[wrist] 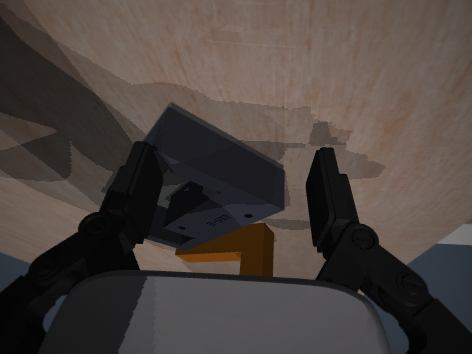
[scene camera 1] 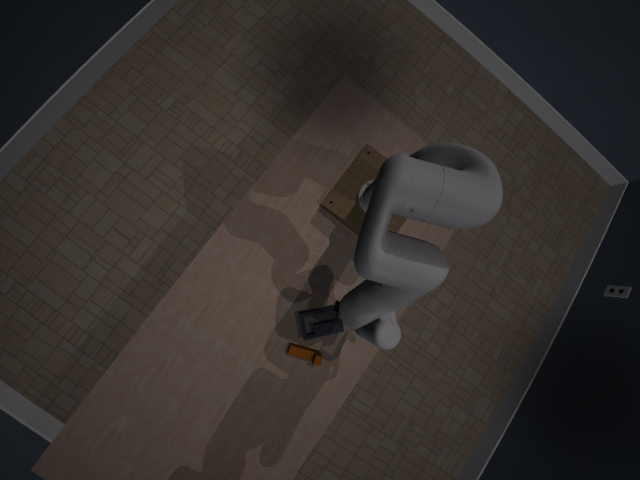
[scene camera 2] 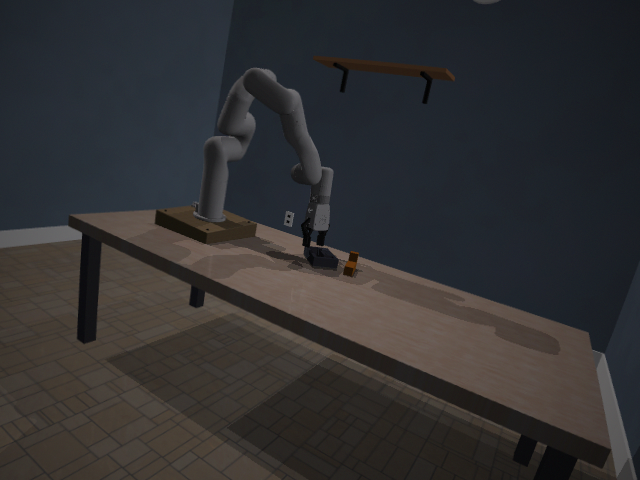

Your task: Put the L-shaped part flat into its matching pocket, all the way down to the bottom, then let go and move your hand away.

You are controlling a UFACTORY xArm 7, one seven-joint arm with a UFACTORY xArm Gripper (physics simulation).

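Where they show: gripper, fingertip midpoint: (wrist: 233, 162) (scene camera 2: 313, 246); arm's base, link origin: (scene camera 2: 209, 217).
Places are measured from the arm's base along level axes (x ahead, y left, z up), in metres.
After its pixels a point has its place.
The orange L-shaped part (scene camera 1: 301, 352) @[x 0.587, y 0.023, z -0.026 m] (scene camera 2: 350, 267) @[x 0.601, y -0.017, z -0.026 m] (wrist: 256, 245) @[x 0.563, y 0.079, z -0.031 m] stands on edge on the table, its long leg down and its short leg pointing up. It is beside the dark block with the pocket (scene camera 1: 323, 334) @[x 0.500, y 0.060, z -0.019 m] (scene camera 2: 324, 262) @[x 0.508, y -0.021, z -0.034 m] (wrist: 225, 155) @[x 0.422, y 0.090, z -0.038 m], apart from it. The pocket's recess is in the block's top and is shadowed; no orange shows in it. My gripper (scene camera 2: 313, 243) @[x 0.409, y 0.101, z -0.022 m] (wrist: 233, 162) @[x 0.409, y 0.101, z -0.022 m] is open, with nothing held between its fingers. It hangs just above the block, pointing down. In scene camera 1 the arm mostly hides the fingers.
The wooden table (scene camera 1: 170, 330) @[x 0.719, y -0.391, z -0.056 m] (scene camera 2: 413, 330) @[x 0.877, y -0.305, z -0.055 m] carries the arm's brown base board (scene camera 1: 343, 198) @[x 0.057, y -0.098, z -0.009 m] (scene camera 2: 178, 223) @[x -0.035, y -0.136, z -0.020 m], behind the block. A wall shelf (scene camera 2: 385, 68) is high on the back wall. The table's long edge runs near the orange part, on its far side in scene camera 2.
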